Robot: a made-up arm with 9 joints. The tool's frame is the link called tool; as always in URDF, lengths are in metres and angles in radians. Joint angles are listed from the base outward.
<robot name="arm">
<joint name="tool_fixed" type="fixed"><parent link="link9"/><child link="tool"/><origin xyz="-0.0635 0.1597 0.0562" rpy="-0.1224 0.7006 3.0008"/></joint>
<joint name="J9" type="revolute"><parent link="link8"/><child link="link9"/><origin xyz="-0.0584 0.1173 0.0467" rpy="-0.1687 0.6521 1.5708"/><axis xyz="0 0 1"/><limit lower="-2.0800" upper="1.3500"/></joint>
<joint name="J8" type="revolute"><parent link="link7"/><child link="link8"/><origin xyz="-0.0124 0.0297 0.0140" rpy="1.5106 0.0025 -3.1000"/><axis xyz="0 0 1"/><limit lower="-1.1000" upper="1.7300"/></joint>
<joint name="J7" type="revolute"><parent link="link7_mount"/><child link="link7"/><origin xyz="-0.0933 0.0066 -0.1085" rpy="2.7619 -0.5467 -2.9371"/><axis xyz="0 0 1"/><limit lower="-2.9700" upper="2.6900"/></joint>
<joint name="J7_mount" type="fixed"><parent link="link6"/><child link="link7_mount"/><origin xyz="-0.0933 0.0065 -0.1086" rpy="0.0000 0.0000 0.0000"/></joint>
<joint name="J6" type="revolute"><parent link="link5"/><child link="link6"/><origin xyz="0.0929 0.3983 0.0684" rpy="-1.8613 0.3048 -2.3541"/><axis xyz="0 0 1"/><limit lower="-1.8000" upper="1.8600"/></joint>
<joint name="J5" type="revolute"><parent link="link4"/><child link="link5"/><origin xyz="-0.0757 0.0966 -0.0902" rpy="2.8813 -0.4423 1.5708"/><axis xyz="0 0 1"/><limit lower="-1.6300" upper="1.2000"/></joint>
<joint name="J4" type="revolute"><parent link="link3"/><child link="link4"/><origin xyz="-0.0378 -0.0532 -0.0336" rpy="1.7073 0.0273 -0.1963"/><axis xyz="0 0 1"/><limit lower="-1.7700" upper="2.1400"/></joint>
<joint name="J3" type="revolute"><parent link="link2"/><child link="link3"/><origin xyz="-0.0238 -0.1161 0.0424" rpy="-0.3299 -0.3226 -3.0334"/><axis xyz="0 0 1"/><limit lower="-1.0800" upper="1.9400"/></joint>
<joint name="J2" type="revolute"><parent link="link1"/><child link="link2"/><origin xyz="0.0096 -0.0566 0.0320" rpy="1.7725 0.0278 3.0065"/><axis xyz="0 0 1"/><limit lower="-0.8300" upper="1.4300"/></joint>
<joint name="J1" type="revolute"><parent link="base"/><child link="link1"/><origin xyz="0.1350 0.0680 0.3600" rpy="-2.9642 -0.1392 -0.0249"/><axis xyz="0 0 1"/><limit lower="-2.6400" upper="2.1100"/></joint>
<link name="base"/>
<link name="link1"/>
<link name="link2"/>
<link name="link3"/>
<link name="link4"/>
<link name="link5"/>
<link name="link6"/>
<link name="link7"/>
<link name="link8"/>
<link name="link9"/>
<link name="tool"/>
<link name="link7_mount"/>
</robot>
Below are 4 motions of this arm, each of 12 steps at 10 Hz.
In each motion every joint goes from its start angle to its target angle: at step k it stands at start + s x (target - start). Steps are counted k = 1, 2, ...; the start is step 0. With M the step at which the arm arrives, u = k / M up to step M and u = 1 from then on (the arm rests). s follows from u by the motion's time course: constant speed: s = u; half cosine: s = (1 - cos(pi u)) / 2; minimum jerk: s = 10 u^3 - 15 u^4 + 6 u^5.
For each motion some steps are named. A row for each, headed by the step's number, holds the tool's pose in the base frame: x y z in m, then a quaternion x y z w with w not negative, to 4 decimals.
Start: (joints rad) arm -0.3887 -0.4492 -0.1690 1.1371 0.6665 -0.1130 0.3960 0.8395 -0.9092
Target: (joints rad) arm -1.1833 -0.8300 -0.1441 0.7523 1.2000 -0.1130 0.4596 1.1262 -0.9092
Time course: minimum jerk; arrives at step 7
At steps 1, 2, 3, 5, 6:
1: 0.6369 -0.3526 0.4195 -0.0779 -0.9604 0.1114 0.2433
2: 0.7083 -0.2387 0.3978 0.0002 -0.9574 0.1319 0.2568
3: 0.7722 -0.0106 0.3459 0.1389 -0.9331 0.1728 0.2832
5: 0.6252 0.4296 0.1914 0.4012 -0.8024 0.2760 0.3450
6: 0.5415 0.5021 0.1489 0.4546 -0.7556 0.3042 0.3605

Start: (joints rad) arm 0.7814 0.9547 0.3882 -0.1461 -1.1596 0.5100 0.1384 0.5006 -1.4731
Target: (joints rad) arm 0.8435 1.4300 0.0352 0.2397 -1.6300 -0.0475 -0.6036 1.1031 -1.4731
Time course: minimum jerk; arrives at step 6
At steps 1, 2, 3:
1: -0.6660 -0.4634 0.4839 -0.6559 -0.7020 0.2391 0.1413
2: -0.7074 -0.4006 0.3086 -0.6963 -0.6872 0.1153 0.1722
3: -0.7085 -0.2642 0.0419 -0.7254 -0.6457 -0.0835 0.2235

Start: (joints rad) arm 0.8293 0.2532 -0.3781 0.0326 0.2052 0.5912 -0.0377 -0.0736 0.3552
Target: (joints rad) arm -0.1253 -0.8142 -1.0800 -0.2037 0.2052 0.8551 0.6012 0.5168 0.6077
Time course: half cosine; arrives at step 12
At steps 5, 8, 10, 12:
5: 0.3742 -0.4536 0.0117 -0.5147 -0.8441 -0.0775 0.1285
8: 0.2358 -0.2305 -0.1430 -0.5508 -0.7579 -0.0395 0.3473
10: 0.1198 -0.1774 -0.1394 -0.5863 -0.6914 0.0414 0.4200
12: 0.0770 -0.1678 -0.1264 -0.6016 -0.6638 0.0789 0.4374

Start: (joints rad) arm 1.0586 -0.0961 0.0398 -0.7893 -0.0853 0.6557 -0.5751 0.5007 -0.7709
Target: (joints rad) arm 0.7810 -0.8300 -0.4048 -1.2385 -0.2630 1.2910 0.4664 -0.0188 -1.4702
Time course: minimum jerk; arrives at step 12
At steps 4, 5, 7, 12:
4: 0.6636 -0.6077 0.3299 -0.0107 -0.8146 0.4895 0.3111
5: 0.7155 -0.5650 0.2029 0.1044 -0.8350 0.4351 0.3202
7: 0.7836 -0.3884 -0.0567 0.3469 -0.8400 0.3037 0.2860
12: 0.7741 -0.1051 -0.2514 0.5568 -0.7989 0.1528 0.1682

